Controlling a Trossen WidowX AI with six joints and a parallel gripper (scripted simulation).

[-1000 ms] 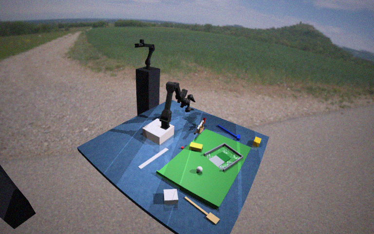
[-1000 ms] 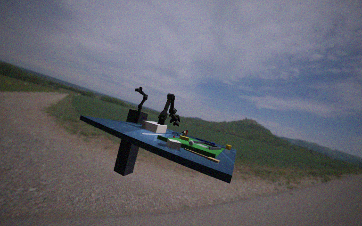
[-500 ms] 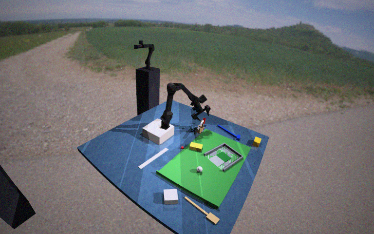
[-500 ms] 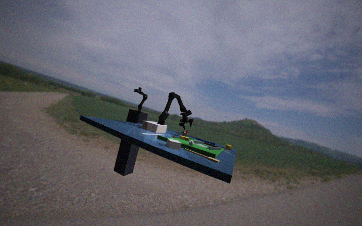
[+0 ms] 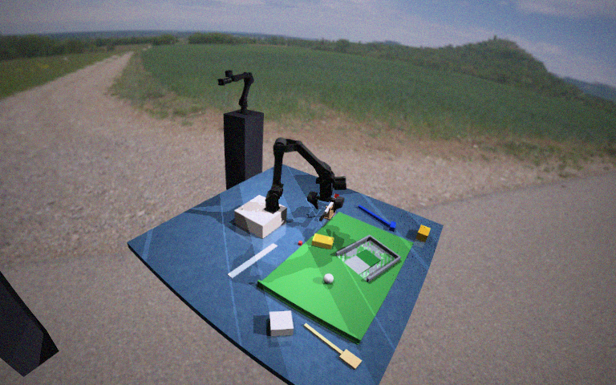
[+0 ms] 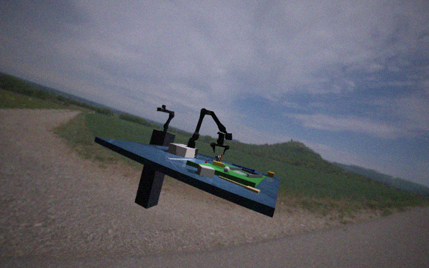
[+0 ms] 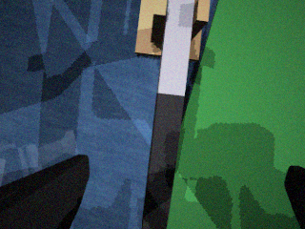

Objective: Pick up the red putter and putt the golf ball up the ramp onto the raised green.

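Now: the red putter 100 mm to the left of my gripper tip, 40 mm below it and 30 mm behind it. The rest, counted from my gripper tip: green mat (230 mm ahead, 210 mm to the right, 90 mm below); blue putter (250 mm to the left, 240 mm ahead, 80 mm below); white golf ball (370 mm to the right, 210 mm ahead, 70 mm below).
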